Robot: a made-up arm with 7 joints.
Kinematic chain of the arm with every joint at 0, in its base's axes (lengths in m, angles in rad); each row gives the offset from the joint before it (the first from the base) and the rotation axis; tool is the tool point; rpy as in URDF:
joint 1: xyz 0 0 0.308 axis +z
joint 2: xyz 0 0 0 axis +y
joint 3: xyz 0 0 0.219 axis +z
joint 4: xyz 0.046 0 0 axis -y
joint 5: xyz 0.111 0 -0.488 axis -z
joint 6: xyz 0 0 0 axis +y
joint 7: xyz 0.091 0 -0.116 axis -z
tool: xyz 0 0 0 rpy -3.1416 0 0
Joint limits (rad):
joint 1: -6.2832..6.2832
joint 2: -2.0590..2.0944
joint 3: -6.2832..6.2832
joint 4: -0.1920..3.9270
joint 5: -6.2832..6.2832
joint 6: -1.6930..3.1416
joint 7: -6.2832..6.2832
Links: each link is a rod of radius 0.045 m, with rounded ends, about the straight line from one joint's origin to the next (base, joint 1, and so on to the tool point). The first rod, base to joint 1, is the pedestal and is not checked.
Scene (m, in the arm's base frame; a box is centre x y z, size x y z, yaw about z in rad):
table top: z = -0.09
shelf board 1: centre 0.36 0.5 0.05 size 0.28 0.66 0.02 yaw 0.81
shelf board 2: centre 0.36 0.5 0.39 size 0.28 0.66 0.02 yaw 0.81
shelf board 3: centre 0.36 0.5 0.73 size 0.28 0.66 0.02 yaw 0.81
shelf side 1: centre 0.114 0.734 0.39 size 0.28 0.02 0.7 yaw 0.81
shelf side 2: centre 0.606 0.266 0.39 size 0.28 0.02 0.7 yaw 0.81
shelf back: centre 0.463 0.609 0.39 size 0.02 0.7 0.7 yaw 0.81
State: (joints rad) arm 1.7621 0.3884 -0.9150 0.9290 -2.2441 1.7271 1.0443
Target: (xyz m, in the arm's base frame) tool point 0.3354 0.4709 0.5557
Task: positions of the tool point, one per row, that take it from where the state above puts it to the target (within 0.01 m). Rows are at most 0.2 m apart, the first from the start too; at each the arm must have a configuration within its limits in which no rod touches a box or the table.
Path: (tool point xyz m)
1: 0.4609 0.3277 0.2335
2: 0.4294 0.2769 0.2324
3: 0.3870 0.2328 0.2308
4: 0.3362 0.1975 0.2303
5: 0.2800 0.1720 0.2319
6: 0.2500 0.2885 0.3712
7: 0.1821 0.3099 0.5557
8: 0.2394 0.3668 0.5561
9: 0.2918 0.4205 0.5551
10: 0.3354 0.4709 0.5557

